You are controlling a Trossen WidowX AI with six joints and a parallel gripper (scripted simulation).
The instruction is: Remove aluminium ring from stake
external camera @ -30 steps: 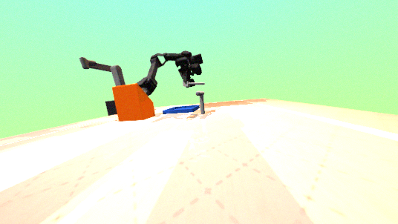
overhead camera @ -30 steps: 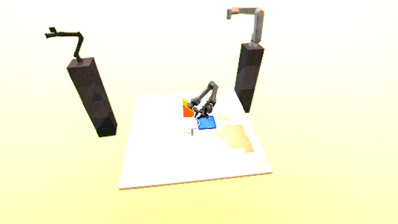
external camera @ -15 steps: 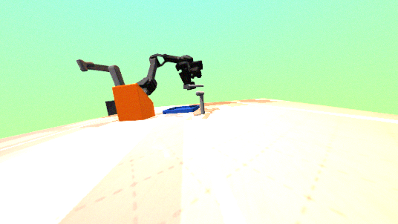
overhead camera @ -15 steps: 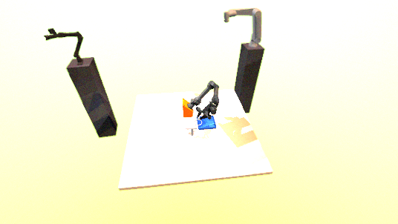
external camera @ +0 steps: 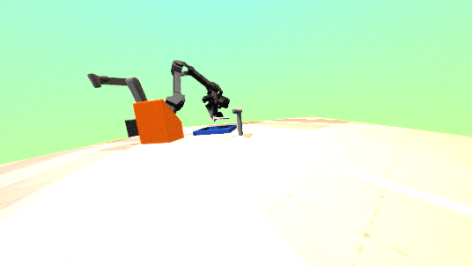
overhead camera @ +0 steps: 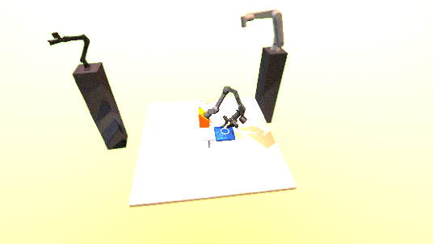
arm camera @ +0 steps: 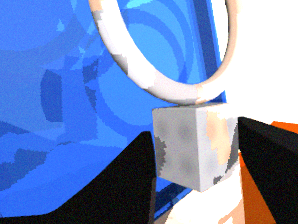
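Now: gripper tip 40 mm short of the aluminium ring and 10 mm to the left of it. From my gripper tip the other things lie so: blue tray: 20 mm ahead, 10 mm to the right, 60 mm below.
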